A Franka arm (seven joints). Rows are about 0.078 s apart.
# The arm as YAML. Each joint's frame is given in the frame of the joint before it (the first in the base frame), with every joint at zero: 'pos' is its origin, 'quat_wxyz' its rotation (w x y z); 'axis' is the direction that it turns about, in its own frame. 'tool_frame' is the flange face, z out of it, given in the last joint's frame.
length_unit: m
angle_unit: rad
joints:
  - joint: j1
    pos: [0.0, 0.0, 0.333]
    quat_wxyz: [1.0, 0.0, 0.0, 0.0]
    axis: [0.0, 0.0, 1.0]
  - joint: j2
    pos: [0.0, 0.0, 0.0]
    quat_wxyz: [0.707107, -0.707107, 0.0, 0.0]
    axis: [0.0, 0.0, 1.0]
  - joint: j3
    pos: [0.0, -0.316, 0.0]
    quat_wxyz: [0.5, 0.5, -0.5, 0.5]
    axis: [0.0, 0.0, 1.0]
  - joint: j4
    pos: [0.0, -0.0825, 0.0]
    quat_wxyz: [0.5, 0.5, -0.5, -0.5]
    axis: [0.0, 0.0, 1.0]
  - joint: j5
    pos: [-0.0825, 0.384, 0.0]
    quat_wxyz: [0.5, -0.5, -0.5, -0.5]
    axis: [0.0, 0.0, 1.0]
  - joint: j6
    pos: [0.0, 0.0, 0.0]
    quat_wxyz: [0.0, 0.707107, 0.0, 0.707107]
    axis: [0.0, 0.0, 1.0]
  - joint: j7
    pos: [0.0, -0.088, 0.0]
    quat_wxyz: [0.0, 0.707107, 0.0, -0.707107]
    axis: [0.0, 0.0, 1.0]
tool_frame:
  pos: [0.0, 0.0, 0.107]
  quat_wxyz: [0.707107, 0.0, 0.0, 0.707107]
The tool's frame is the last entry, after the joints.
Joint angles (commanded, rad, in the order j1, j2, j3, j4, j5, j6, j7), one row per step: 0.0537, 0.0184, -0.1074, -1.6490, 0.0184, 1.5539, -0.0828; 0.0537, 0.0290, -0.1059, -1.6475, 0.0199, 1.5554, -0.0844; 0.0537, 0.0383, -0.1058, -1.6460, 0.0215, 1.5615, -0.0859; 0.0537, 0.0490, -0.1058, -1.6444, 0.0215, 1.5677, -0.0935; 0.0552, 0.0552, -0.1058, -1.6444, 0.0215, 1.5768, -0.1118; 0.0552, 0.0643, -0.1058, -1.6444, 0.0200, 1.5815, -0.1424; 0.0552, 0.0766, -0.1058, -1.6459, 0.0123, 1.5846, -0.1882; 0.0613, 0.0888, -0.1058, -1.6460, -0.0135, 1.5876, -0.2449; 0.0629, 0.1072, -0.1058, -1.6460, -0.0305, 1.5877, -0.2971; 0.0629, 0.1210, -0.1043, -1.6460, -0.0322, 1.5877, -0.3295; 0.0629, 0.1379, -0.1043, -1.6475, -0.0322, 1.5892, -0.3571; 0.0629, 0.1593, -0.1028, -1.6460, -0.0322, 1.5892, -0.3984; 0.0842, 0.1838, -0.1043, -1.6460, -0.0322, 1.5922, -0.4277; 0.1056, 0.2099, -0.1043, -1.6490, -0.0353, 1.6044, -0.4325; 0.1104, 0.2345, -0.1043, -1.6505, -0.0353, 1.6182, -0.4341; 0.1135, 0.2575, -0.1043, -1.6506, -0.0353, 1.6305, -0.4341; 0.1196, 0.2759, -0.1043, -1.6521, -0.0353, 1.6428, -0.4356
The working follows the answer.
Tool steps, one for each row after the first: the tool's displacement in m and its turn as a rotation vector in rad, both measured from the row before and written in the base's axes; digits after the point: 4 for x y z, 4 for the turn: 0.0029, 0.0011, -0.0050, 0.0010, 0.0075, 0.0029; 0.0030, 0.0003, -0.0040, 0.0009, 0.0016, 0.0013; 0.0033, 0.0001, -0.0048, -0.0001, 0.0027, 0.0074; 0.0025, 0.0009, -0.0028, 0.0014, -0.0033, 0.0195; 0.0026, -0.0001, -0.0048, 0.0015, 0.0038, 0.0305; 0.0029, -0.0007, -0.0074, -0.0024, 0.0104, 0.0465; 0.0029, 0.0009, -0.0068, -0.0182, 0.0107, 0.0663; 0.0037, -0.0006, -0.0105, -0.0097, 0.0203, 0.0561; 0.0027, 0.0008, -0.0079, 0.0032, 0.0150, 0.0337; 0.0031, 0.0002, -0.0104, 0.0041, 0.0179, 0.0271; 0.0039, 0.0011, -0.0118, 0.0073, 0.0215, 0.0419; 0.0046, 0.0120, -0.0142, 0.0045, 0.0227, 0.0485; 0.0050, 0.0128, -0.0160, -0.0043, 0.0171, 0.0275; 0.0047, 0.0033, -0.0145, -0.0020, 0.0123, 0.0071; 0.0042, 0.0022, -0.0132, -0.0023, 0.0107, 0.0038; 0.0031, 0.0040, -0.0111, -0.0014, 0.0076, 0.0082
Tool pose at each row, in the base's axes (x y z in m, rotation vector in rad; rounded; the steps above come from the unrounded poses): 0.5531, -0.0272, 0.5763, -3.1123, -0.0440, 0.1745; 0.5560, -0.0261, 0.5713, -3.1106, -0.0485, 0.1861; 0.5590, -0.0258, 0.5672, -3.1096, -0.0506, 0.1885; 0.5623, -0.0258, 0.5625, -3.1096, -0.0621, 0.1929; 0.5649, -0.0249, 0.5597, -3.1090, -0.0926, 0.1881; 0.5674, -0.0250, 0.5549, -3.1070, -0.1401, 0.1946; 0.5703, -0.0257, 0.5474, -3.1066, -0.2121, 0.2121; 0.5732, -0.0248, 0.5407, 3.1156, 0.3147, -0.2329; 0.5769, -0.0254, 0.5302, 3.0915, 0.3993, -0.2649; 0.5796, -0.0246, 0.5223, 3.0845, 0.4522, -0.2873; 0.5827, -0.0244, 0.5119, 3.0794, 0.4954, -0.3142; 0.5867, -0.0233, 0.5001, 3.0711, 0.5622, -0.3458; 0.5913, -0.0113, 0.4860, -3.0502, -0.6367, 0.3790; 0.5962, 0.0014, 0.4699, 3.0392, 0.6780, -0.4066; 0.6009, 0.0047, 0.4554, 3.0340, 0.6883, -0.4258; 0.6051, 0.0069, 0.4422, 3.0299, 0.6935, -0.4428; 0.6082, 0.0109, 0.4311, 3.0245, 0.7055, -0.4546

